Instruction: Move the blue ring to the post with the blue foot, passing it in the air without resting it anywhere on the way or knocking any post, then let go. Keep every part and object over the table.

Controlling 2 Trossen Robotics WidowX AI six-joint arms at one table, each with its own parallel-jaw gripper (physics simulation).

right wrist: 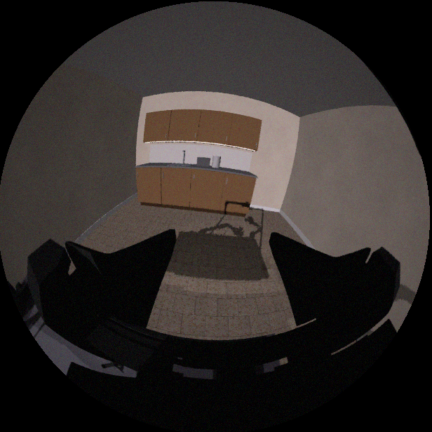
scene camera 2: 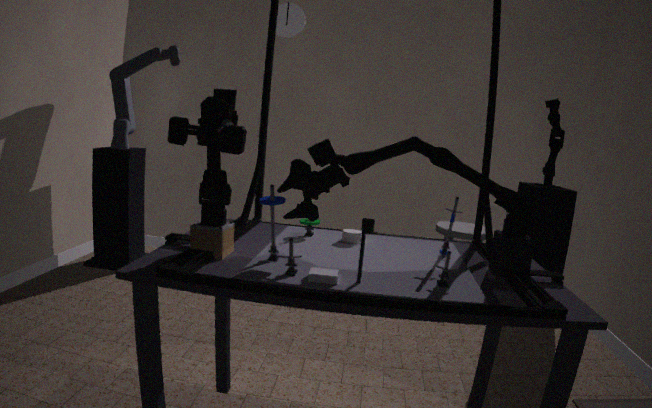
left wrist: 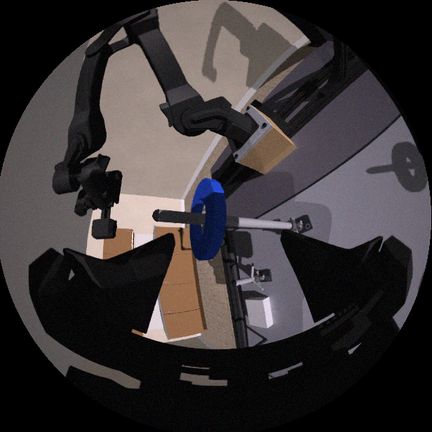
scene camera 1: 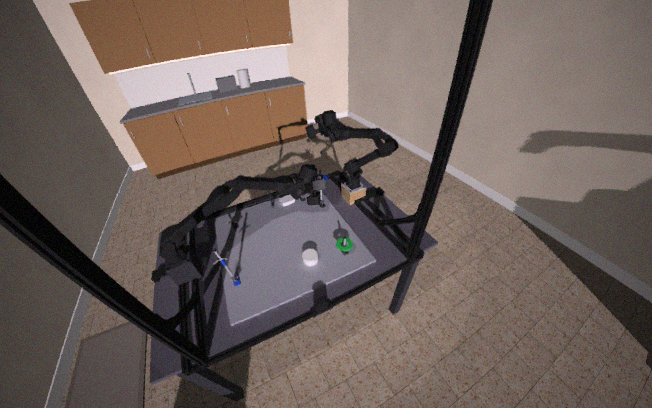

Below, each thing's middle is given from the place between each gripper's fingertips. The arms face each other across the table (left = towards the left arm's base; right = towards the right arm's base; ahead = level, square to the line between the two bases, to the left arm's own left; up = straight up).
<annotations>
My left gripper is now 10 mm short of the blue ring (left wrist: 205, 246), 20 mm to the left of it and 10 mm below it.
The blue ring lies 27 cm behind my right hand, 16 cm to the left of it and 16 cm below it.
</annotations>
